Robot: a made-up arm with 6 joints.
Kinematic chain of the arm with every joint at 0, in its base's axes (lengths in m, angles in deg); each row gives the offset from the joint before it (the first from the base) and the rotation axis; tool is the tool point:
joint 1: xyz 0 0 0.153 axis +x
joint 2: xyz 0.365 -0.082 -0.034 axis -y
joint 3: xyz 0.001 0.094 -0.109 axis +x
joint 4: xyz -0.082 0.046 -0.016 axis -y
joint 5: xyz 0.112 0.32 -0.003 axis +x
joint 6: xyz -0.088 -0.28 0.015 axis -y
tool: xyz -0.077 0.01 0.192
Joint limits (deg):
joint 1: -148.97..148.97
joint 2: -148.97..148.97
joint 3: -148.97..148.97
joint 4: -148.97..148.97
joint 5: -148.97..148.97
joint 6: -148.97..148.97
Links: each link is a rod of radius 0.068 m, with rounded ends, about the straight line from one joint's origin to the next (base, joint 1, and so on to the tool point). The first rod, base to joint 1, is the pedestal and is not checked.
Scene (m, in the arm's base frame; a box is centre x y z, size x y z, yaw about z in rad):
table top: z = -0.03
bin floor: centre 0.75 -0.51 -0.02 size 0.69 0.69 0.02 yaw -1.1
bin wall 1: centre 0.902 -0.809 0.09 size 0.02 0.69 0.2 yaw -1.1
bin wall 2: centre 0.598 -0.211 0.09 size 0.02 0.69 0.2 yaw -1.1
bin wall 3: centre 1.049 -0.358 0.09 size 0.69 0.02 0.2 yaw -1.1
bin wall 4: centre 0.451 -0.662 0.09 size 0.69 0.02 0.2 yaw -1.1
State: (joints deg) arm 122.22 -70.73 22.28 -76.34 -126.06 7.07
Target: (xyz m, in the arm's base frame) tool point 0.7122 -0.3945 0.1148
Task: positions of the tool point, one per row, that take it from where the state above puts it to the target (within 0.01 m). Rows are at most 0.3 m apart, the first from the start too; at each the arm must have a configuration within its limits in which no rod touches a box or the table.
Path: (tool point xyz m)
1: 0.6933 -0.4209 0.4044
2: 0.7122 -0.3945 0.1148

